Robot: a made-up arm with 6 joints.
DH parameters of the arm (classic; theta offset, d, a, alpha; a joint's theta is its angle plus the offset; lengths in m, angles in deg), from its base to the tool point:
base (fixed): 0 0.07 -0.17 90
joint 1: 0 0.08 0.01 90
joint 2: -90 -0.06 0.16 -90
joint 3: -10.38 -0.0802 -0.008 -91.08
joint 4: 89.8 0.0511 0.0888 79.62
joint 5: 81.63 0 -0.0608 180
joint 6: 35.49 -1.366 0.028 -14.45
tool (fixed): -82.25 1.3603 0 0
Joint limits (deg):
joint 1: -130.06..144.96
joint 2: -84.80..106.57
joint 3: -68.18..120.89
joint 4: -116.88..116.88
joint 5: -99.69..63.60
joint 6: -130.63..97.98
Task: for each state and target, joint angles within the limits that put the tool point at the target. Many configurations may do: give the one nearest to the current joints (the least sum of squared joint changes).
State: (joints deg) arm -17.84 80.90 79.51 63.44 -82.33 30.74
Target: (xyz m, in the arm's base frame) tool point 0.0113 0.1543 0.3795
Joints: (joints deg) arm -13.68 59.56 99.76 92.19 -92.00 30.58
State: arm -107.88 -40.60 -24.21 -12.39 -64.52 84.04
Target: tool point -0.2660 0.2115 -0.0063
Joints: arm -119.48 -18.93 -24.29 13.95 -54.62 72.72
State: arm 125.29 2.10 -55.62 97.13 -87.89 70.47
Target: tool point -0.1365 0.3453 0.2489
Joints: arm 129.76 23.81 -58.37 83.39 -89.28 71.28
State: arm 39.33 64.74 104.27 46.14 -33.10 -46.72
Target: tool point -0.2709 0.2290 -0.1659
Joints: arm 27.75 59.44 84.89 46.91 -14.34 -74.09
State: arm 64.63 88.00 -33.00 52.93 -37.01 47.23
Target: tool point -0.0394 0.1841 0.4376
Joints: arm 74.42 64.35 -12.17 79.29 -67.32 71.46
